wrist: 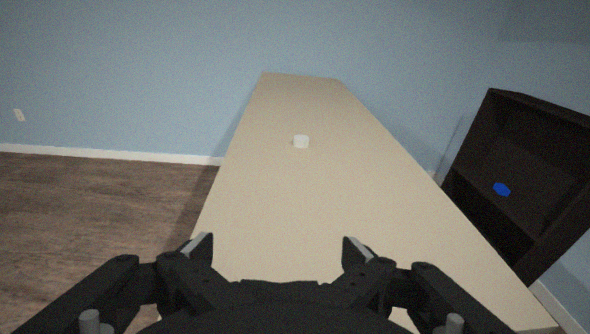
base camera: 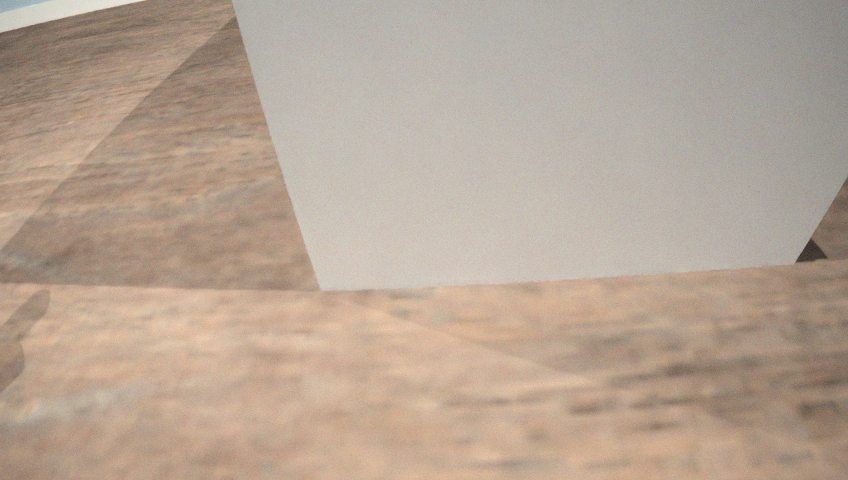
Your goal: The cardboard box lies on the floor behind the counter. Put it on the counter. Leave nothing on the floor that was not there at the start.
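Frame: origin at the arm's base, x back, y right, z up, level; millimetres.
Seen in the pictures: gripper, fingertip midpoint: [wrist: 278, 249].
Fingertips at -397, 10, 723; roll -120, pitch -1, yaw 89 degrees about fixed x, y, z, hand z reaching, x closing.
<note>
Offsets run from my fingertips to a thing's top centre, as dx, dy, dz. Level surfaces: height alone.
The cardboard box does not show in either view. The counter's long beige top @[dz -210] [wrist: 300, 200] runs away from me in the wrist view, toward the blue wall. In the base camera view, a pale side panel of the counter [base camera: 535, 136] stands close in front of the base. My gripper [wrist: 278, 249] is open with nothing between its fingers. In the wrist view its fingers show over the near part of the counter top. The floor behind the counter is largely hidden.
A small white cylinder @[-584, +83, -186] [wrist: 301, 141] stands on the counter top. A dark shelf unit [wrist: 560, 240] stands right of the counter by the wall, with a blue object @[-1012, +1555, -623] [wrist: 501, 189] in it. Wooden floor @[dz -1120] [base camera: 297, 386] [wrist: 90, 210] shows left of the counter and before the base.
</note>
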